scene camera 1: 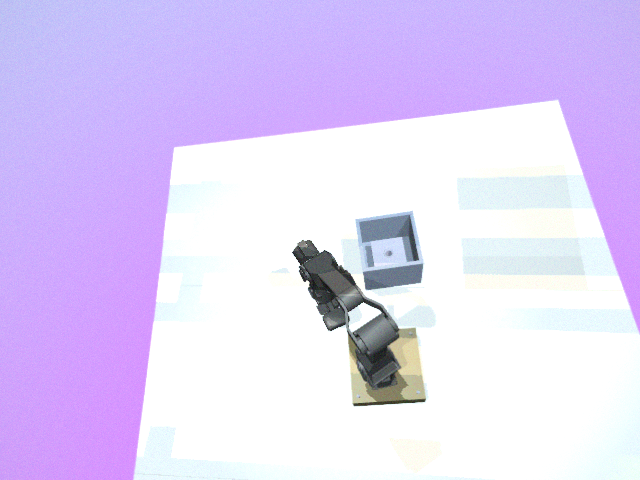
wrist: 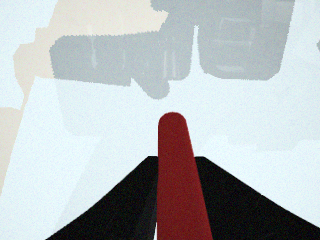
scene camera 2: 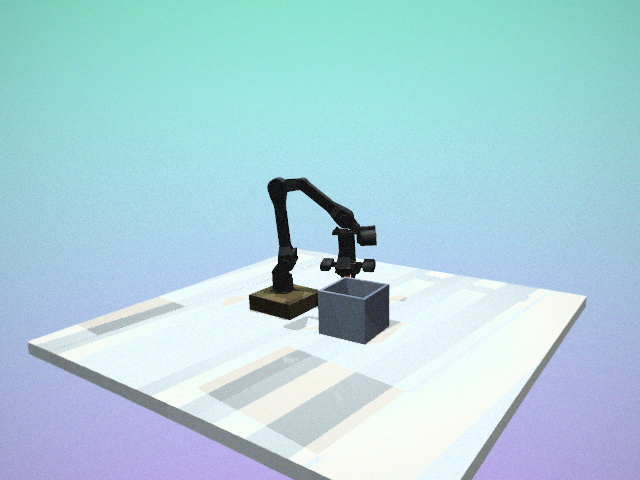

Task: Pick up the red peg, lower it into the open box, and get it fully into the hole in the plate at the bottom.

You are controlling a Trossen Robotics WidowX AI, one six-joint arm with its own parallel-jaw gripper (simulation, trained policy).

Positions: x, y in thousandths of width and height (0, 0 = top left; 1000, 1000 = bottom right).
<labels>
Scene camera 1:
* my gripper: 505, 639
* grey-blue box: 629, 468
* pale plate: 607, 524
</labels>
